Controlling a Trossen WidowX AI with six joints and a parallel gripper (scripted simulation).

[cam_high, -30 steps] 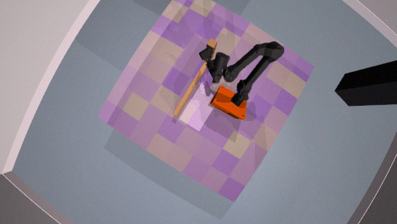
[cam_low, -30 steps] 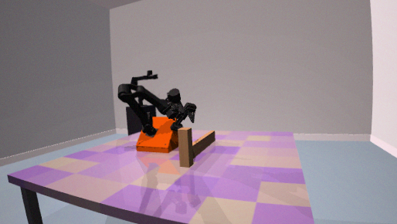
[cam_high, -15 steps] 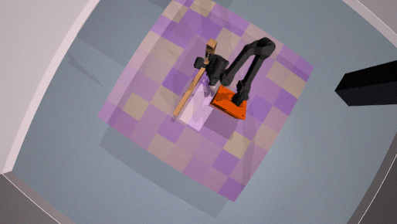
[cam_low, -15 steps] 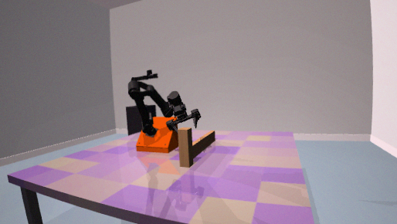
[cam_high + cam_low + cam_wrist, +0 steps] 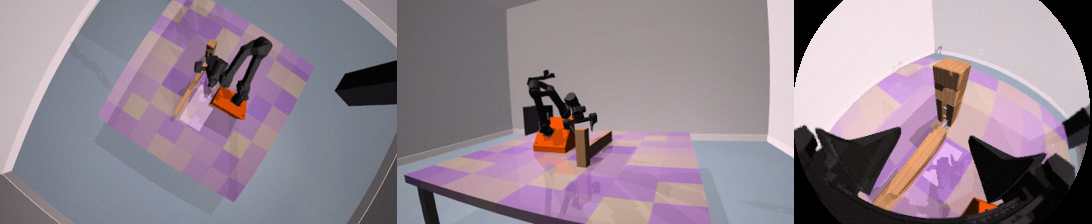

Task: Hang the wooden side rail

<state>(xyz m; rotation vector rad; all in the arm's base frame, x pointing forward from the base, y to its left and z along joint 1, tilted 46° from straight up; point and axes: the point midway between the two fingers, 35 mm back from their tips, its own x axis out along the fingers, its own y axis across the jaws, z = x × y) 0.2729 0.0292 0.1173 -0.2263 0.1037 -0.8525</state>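
Now: gripper tip 5 cm short of the wooden headboard post, 9 cm to the left of it and 5 cm above it.
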